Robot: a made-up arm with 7 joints.
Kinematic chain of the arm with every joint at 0, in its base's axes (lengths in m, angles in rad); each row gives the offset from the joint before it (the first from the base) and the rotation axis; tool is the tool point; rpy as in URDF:
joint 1: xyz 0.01 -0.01 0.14 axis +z
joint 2: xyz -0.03 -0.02 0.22 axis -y
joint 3: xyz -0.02 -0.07 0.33 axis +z
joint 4: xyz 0 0.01 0.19 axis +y
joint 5: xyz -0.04 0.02 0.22 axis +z
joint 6: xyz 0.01 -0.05 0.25 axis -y
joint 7: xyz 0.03 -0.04 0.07 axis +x
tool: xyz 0.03 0.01 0 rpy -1.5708 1.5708 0
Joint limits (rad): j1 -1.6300..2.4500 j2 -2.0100..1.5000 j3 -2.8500..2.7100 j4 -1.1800..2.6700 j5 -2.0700..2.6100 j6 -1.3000..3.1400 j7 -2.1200..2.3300
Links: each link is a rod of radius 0.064 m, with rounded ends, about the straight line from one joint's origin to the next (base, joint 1, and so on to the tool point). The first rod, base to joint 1, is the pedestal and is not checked.
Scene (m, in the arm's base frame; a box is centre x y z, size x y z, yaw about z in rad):
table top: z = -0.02
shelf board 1: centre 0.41 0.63 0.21 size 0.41 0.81 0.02 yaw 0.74
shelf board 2: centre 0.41 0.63 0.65 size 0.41 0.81 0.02 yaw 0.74
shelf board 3: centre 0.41 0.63 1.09 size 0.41 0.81 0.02 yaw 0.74
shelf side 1: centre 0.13 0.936 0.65 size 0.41 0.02 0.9 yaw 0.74
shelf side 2: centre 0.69 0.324 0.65 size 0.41 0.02 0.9 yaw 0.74
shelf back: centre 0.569 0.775 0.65 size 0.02 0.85 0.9 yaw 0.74
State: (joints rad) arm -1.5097 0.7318 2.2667 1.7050 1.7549 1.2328 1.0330
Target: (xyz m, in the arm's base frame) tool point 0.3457 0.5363 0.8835
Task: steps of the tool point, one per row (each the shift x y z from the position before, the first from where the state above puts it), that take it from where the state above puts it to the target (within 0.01 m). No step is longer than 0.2 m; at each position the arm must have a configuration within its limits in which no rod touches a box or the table.
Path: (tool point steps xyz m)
1: -0.1133 -0.0887 0.0082
2: -0.1027 -0.1084 -0.0082
3: 0.0099 0.0531 0.1365
4: 0.0164 -0.0076 0.1674
5: 0.0247 -0.0825 0.1718
6: 0.0721 0.0727 0.0072
7: 0.0727 0.0623 0.0004
8: 0.0674 0.0588 -0.0076

